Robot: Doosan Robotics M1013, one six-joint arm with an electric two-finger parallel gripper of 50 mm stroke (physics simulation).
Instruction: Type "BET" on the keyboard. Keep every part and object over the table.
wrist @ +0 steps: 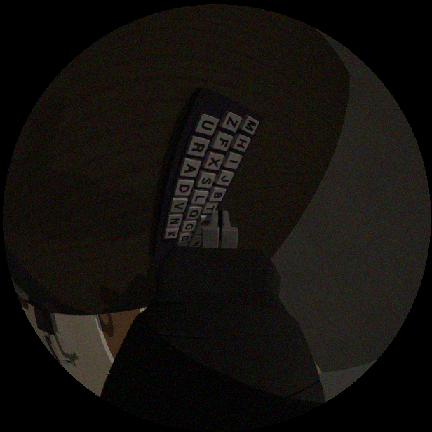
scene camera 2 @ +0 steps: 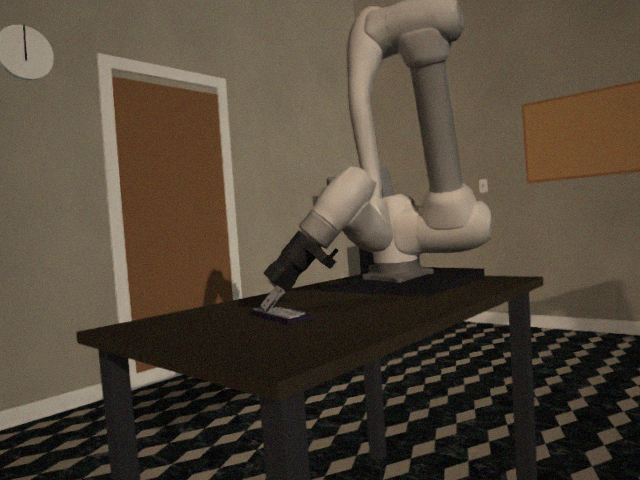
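Where they show: gripper, fingertip midpoint: point(scene camera 2: 264, 308); arm's base, origin of the base link: point(scene camera 2: 397, 275).
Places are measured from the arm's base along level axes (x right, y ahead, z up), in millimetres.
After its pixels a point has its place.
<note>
The keyboard point(scene camera 2: 293, 318) @(z -12, x -244, y 609 mm) point(wrist: 173, 165), dark purple with light lettered keys, lies flat on the table point(scene camera 2: 330, 330) @(z -25, x -366, y 604 mm) point(wrist: 90, 150). In the wrist view the B key point(wrist: 217, 194), the T key point(wrist: 209, 208) and the E key point(wrist: 205, 221) follow one another along the right-hand row. The E key is partly hidden by the fingers. My gripper point(scene camera 2: 264, 308) @(z -1, x -127, y 613 mm) point(wrist: 219, 219) is shut and empty, and tilted. Its fingertips are right by the E key, at the keyboard's far left end in the scene view. I cannot tell whether they touch a key.
The robot base point(scene camera 2: 398, 270) @(z 26, x -57, y 56 mm) stands on a dark plate point(scene camera 2: 454, 279) @(z -5, x -221, y -15 mm) at the back of the table. The table's edge point(wrist: 327, 155) curves past to the right of the keyboard in the wrist view, with grey floor beyond it.
</note>
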